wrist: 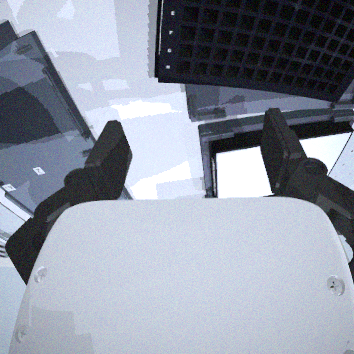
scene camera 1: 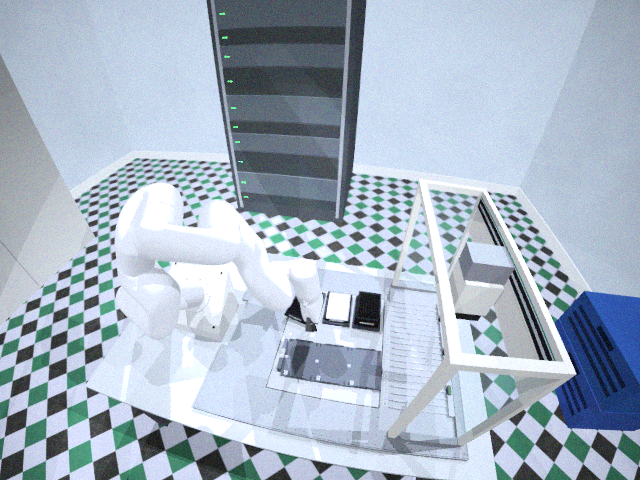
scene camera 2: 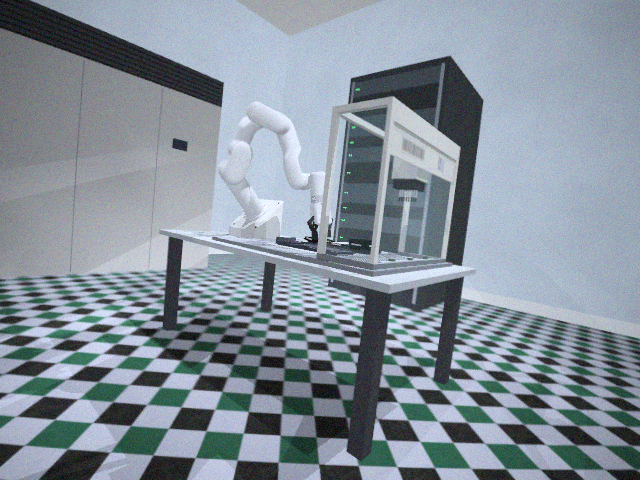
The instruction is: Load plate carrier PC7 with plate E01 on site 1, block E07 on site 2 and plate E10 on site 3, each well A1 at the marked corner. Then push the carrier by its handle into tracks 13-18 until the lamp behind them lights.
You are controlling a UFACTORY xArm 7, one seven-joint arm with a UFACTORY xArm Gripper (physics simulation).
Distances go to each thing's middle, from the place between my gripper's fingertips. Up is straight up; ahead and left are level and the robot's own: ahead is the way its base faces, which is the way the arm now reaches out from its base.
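Relative to my hand: dark well plate (wrist: 293, 54), 1 cm below, 5 cm behind, 6 cm to the left; grey carrier (scene camera 1: 327, 363), 2 cm below, 15 cm to the right, 7 cm ahead.
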